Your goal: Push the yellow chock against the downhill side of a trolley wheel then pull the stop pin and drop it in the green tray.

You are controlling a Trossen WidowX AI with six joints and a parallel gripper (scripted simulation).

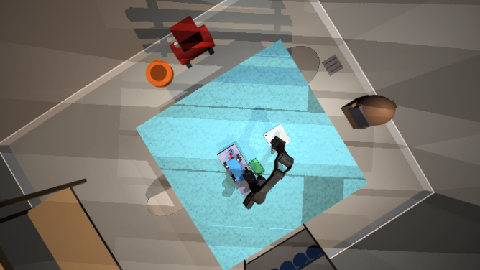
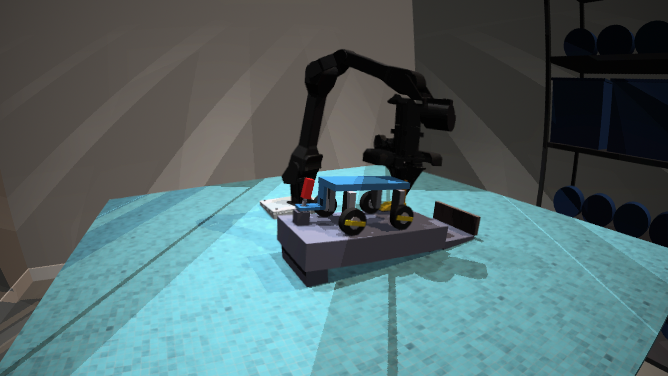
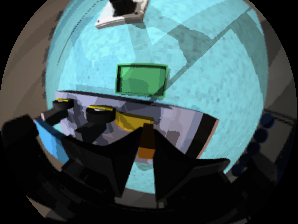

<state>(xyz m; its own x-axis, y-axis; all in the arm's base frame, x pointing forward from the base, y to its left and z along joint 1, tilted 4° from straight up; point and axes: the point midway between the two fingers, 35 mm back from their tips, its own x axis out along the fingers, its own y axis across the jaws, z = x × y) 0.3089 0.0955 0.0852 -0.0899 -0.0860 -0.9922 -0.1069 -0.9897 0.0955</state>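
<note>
Right now the yellow chock is 2 cm to the right of my gripper tip and 1 cm below it. From my gripper tip the other things lie so: blue-topped trolley (13 cm to the right, 3 cm ahead, 2 cm above); green tray (10 cm below, 8 cm behind, 3 cm to the right); grey ramp (13 cm to the right, 5 cm below, 3 cm ahead).
</note>
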